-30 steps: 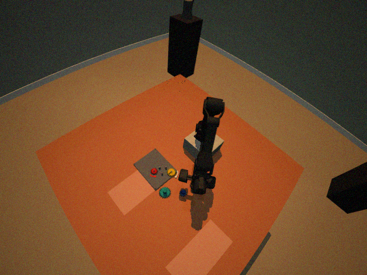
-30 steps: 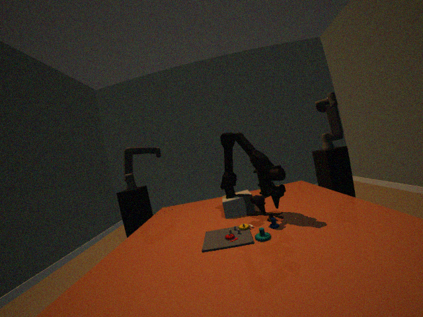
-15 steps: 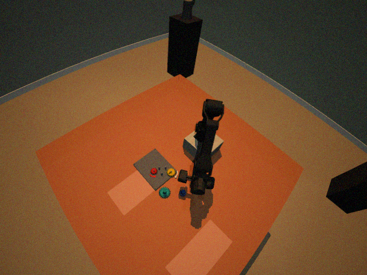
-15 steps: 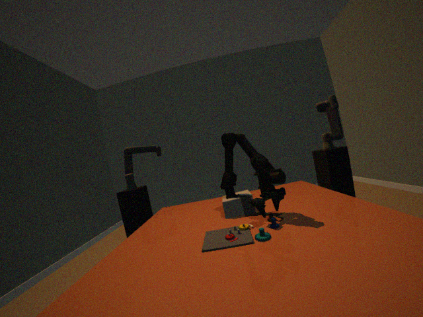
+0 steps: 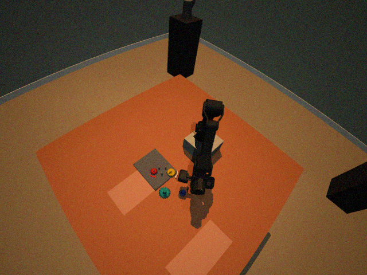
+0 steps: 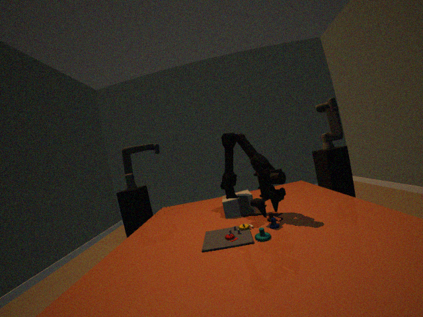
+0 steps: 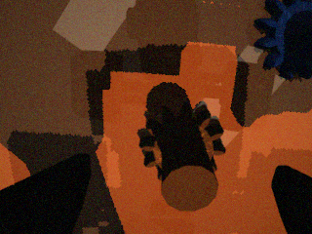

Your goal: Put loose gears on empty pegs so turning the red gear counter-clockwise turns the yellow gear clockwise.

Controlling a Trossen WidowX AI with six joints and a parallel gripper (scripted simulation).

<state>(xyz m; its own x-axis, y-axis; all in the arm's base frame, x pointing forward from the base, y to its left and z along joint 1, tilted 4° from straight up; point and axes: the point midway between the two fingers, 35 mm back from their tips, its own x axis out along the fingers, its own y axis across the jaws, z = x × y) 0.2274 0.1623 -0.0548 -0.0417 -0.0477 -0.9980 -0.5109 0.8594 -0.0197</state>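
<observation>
Now: the red gear 22 cm to the right of my gripper tip, 10 cm ahead of it and 1 cm below it. From my gripper tip the other things lie so: blue gear: 7 cm ahead, 1 cm to the right, 1 cm below; then white arrow: 12 cm to the right, 2 cm below, 2 cm ahead; then orange-brown gear: 1 cm below.
</observation>
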